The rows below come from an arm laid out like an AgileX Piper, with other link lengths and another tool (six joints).
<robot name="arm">
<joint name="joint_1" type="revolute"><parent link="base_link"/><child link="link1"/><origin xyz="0.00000 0.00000 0.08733"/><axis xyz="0 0 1"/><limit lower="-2.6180" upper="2.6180"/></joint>
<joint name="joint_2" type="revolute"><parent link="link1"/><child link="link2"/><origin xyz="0.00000 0.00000 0.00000"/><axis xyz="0 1 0"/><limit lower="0.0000" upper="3.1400"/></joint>
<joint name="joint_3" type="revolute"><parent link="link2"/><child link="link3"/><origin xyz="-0.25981 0.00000 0.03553"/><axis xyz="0 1 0"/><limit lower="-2.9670" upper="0.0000"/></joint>
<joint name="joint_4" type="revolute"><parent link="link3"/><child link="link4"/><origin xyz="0.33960 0.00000 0.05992"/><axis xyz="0.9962 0 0.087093"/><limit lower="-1.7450" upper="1.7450"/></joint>
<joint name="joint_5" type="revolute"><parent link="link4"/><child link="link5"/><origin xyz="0.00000 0.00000 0.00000"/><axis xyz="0 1 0"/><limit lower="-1.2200" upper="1.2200"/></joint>
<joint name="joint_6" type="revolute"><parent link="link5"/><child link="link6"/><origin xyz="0.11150 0.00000 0.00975"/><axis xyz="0.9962 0 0.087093"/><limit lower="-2.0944" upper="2.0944"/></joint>
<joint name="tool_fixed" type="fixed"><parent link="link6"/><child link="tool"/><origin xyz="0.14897 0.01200 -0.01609" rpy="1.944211 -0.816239 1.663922"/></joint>
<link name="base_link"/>
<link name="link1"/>
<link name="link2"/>
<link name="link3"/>
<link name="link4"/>
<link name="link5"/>
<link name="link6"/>
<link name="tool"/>
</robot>
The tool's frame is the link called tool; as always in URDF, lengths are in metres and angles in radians.
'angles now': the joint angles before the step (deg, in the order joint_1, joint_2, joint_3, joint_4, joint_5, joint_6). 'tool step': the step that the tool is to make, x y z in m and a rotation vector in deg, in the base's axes. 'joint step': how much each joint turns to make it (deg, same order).
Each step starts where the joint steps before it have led.
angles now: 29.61, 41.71, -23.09, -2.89, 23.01, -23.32
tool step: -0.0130, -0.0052, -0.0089, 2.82, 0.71, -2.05
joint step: -0.01, -4.99, 4.25, 0.03, 0.03, 3.44
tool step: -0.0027, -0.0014, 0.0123, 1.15, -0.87, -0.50
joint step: 0.02, -2.88, -0.05, -0.06, 1.62, 0.79
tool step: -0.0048, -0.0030, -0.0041, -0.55, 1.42, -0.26
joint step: -0.02, -0.40, 0.01, 0.04, 1.91, 0.24
